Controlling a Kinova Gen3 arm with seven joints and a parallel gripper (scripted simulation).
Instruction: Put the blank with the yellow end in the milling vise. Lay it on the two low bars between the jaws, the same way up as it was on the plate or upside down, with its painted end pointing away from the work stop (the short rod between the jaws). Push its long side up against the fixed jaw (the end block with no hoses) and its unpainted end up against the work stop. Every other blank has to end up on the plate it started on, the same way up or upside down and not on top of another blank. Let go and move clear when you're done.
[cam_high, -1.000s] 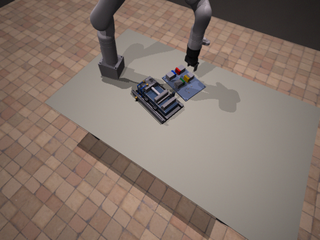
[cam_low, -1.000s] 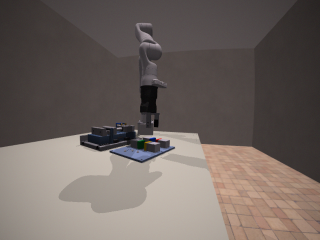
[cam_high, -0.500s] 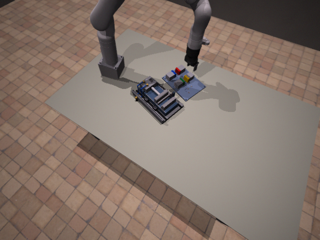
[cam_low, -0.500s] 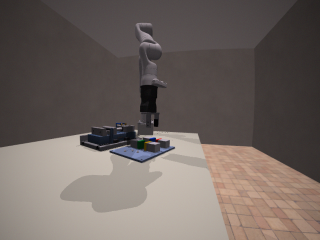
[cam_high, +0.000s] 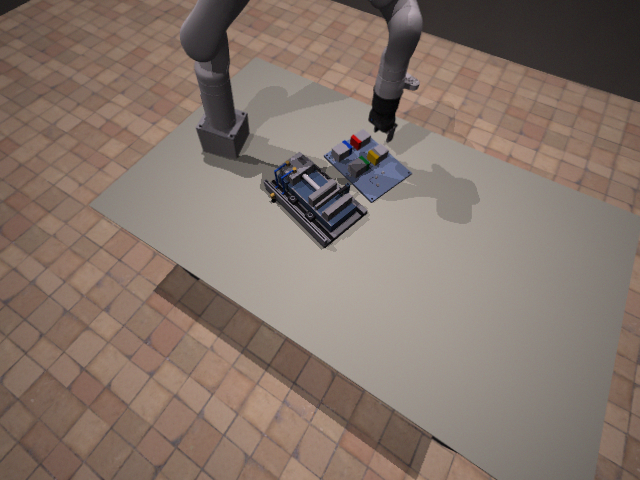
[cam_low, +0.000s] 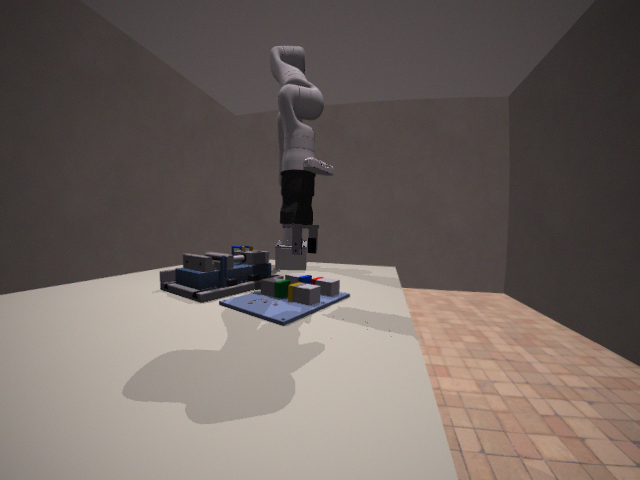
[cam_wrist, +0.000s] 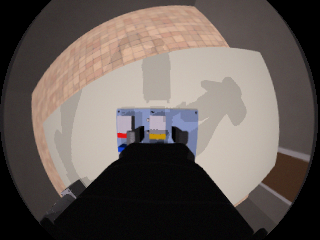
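The yellow-ended blank lies 110 mm below my hand. The rest, counted from my hand: green-ended blank (20 mm behind, 90 mm to the right, 110 mm below); then red-ended blank (90 mm behind, 10 mm to the left, 110 mm below); then blue plate (10 mm behind, 40 mm to the right, 130 mm below).
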